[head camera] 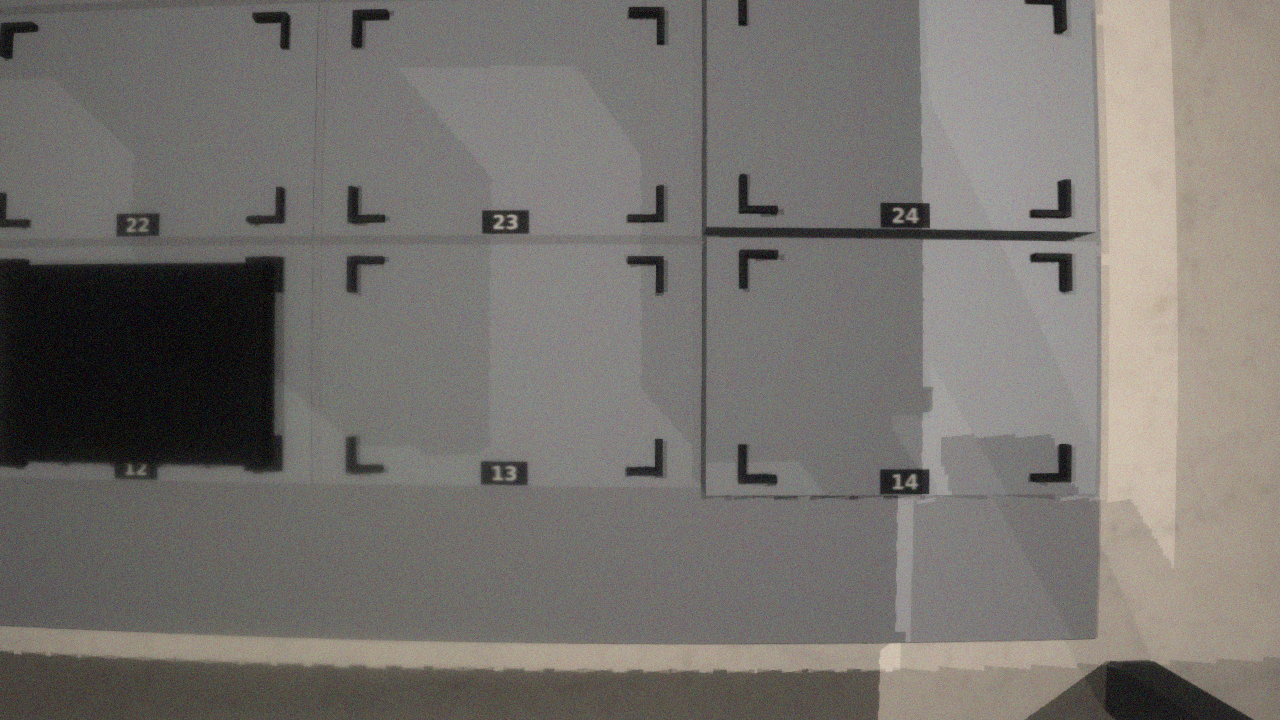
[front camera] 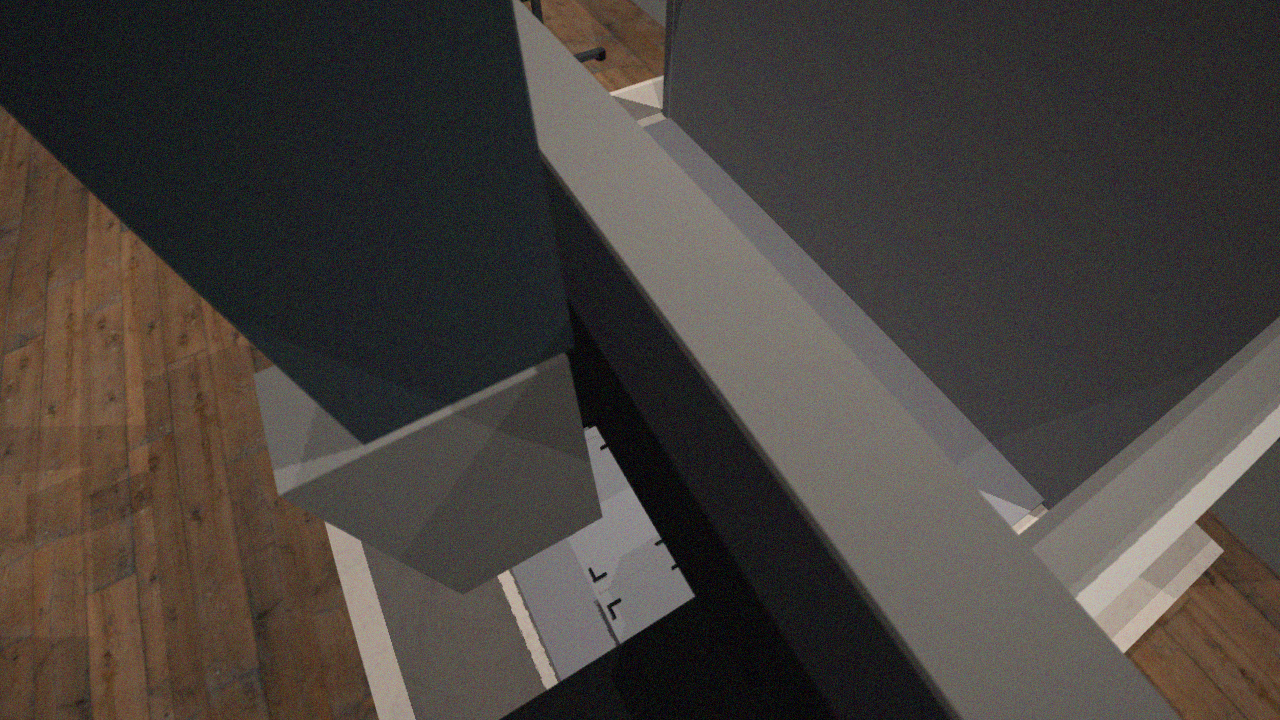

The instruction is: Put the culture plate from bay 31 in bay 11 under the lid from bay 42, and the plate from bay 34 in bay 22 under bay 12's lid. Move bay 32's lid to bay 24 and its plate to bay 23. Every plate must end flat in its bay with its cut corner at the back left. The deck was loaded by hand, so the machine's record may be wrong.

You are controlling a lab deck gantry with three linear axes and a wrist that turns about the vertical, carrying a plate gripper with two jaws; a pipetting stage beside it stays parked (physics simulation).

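Frame: origin at the robot's base, x back, y right, z up, level; centimetres.
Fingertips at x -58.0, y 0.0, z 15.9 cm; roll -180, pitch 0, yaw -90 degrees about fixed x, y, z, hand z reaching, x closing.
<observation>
Offsets run from my fingertips to a thing's top centre. "*": to the spot under its first point. Level surfaces: height alone.
In the head camera view, a black lid @(dz -15.1, dx +35.2, dy -4.3 cm) (head camera: 143,362) lies in bay 12, its left end cut off by the frame edge. Bay 22 @(* dz -15.9, dx +32.6, dy -14.4 cm) (head camera: 196,134), partly in view, bay 23 @(* dz -15.9, dx +16.8, dy -14.2 cm) (head camera: 554,134) and bay 24 @(* dz -14.5, dx +5.7, dy -14.8 cm) (head camera: 823,107) show bare deck with black corner marks and no plate or lid. Whether a plate lies under the black lid is hidden. Bays 11, 31, 32, 34 and 42 do not show in the head camera view. In the front camera view, large machine parts hide most of the deck @(dz -14.5 cm) (front camera: 626,582). The gripper's jaws do not show in either view.
Bays 13 @(* dz -15.9, dx +16.3, dy -4.2 cm) (head camera: 563,367) and 14 @(* dz -14.5, dx +5.7, dy -4.7 cm) (head camera: 823,358) lie at the front. A pale rim @(* dz -16.9, dx -9.8, dy -10.9 cm) (head camera: 1141,223) borders the deck's right side. In the front camera view, a dark teal column (front camera: 313,205), a grey block (front camera: 456,510) and a long grey beam (front camera: 769,340) stand close to the camera.
</observation>
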